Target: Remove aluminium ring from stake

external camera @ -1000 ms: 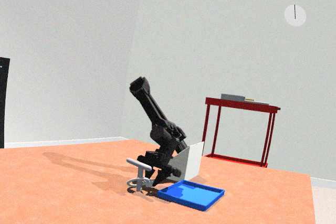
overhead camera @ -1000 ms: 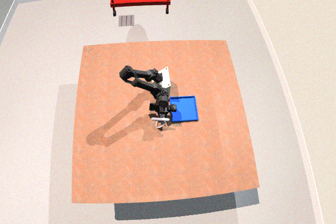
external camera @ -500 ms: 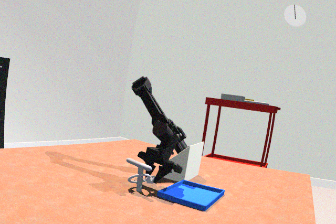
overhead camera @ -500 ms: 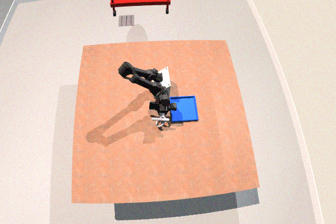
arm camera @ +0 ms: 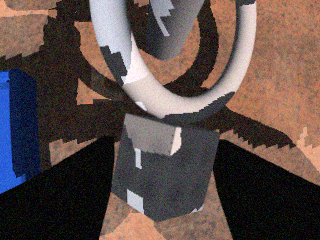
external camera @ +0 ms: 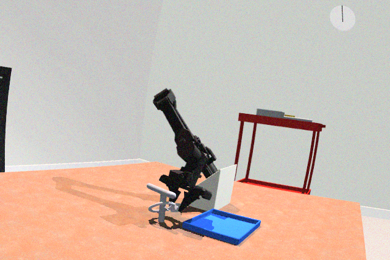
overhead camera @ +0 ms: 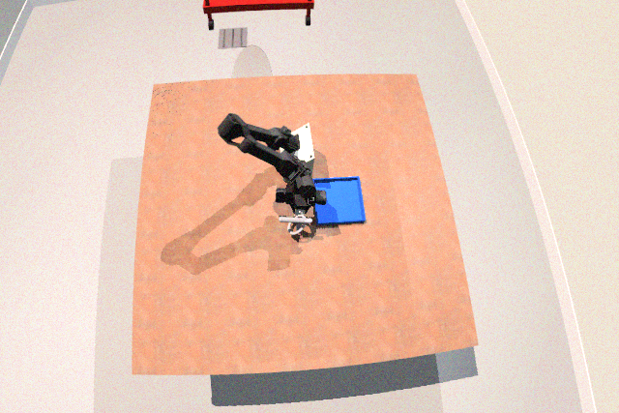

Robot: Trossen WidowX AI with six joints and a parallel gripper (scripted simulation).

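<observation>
My gripper tip is now 40 mm short of the ring, 10 mm to the left of it and 10 mm below it. Round my gripper tip: blue tray (160 mm to the left, 50 mm behind, 30 mm below).
</observation>
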